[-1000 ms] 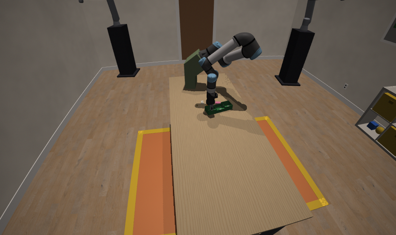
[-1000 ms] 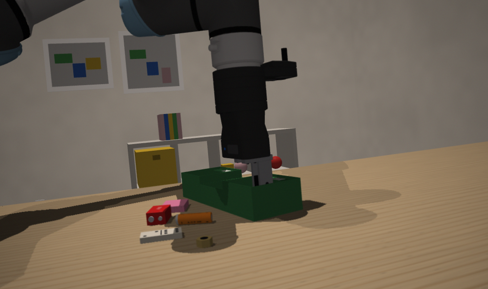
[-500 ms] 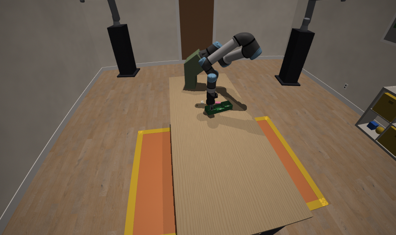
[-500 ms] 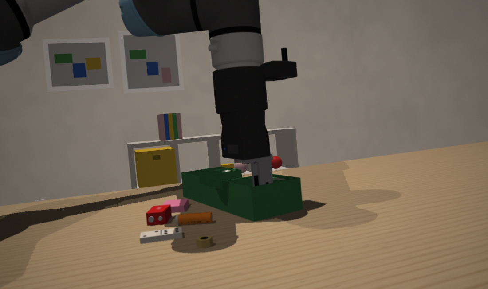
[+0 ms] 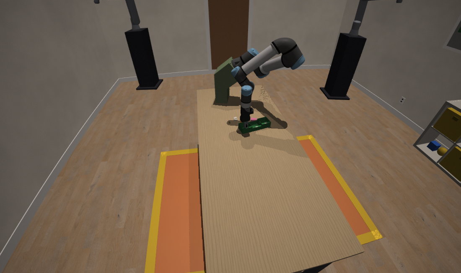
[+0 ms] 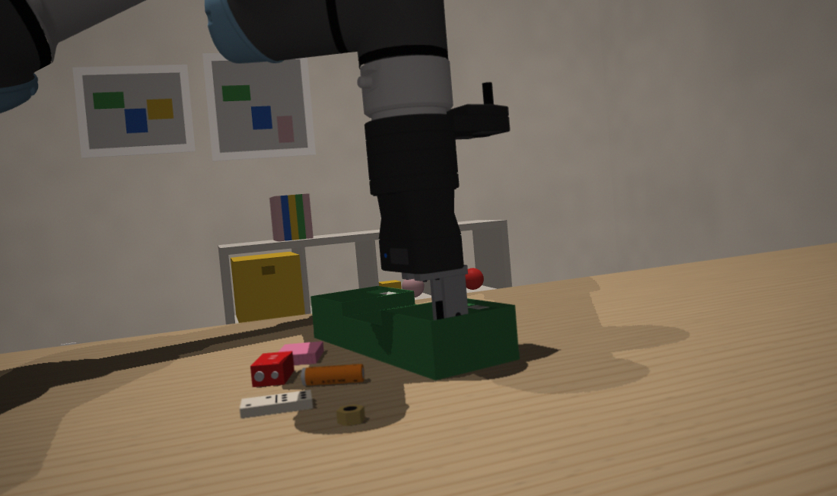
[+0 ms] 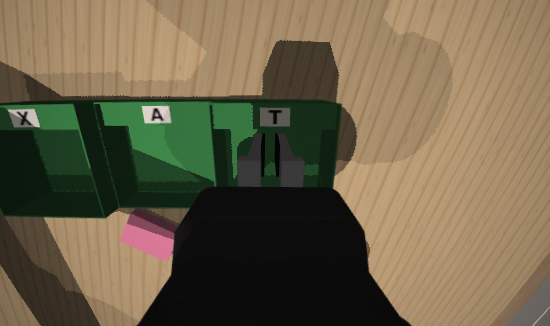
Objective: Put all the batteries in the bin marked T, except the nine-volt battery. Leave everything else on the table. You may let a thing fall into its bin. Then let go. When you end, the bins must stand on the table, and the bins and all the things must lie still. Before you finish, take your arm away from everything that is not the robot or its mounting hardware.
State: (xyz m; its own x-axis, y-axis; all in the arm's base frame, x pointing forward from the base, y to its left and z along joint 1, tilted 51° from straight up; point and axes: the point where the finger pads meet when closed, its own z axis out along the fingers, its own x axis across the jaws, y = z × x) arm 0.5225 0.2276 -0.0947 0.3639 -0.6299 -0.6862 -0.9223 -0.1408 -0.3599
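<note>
My hand is 70 mm to the right of the joined green bins, 40 mm past it and 10 mm above it. Also, from my hand: orange cylindrical battery (110 mm behind, 30 mm to the right, 30 mm below); pink block (130 mm behind, 70 mm to the left, 30 mm below); red nine-volt battery (160 mm behind, 30 mm below).
</note>
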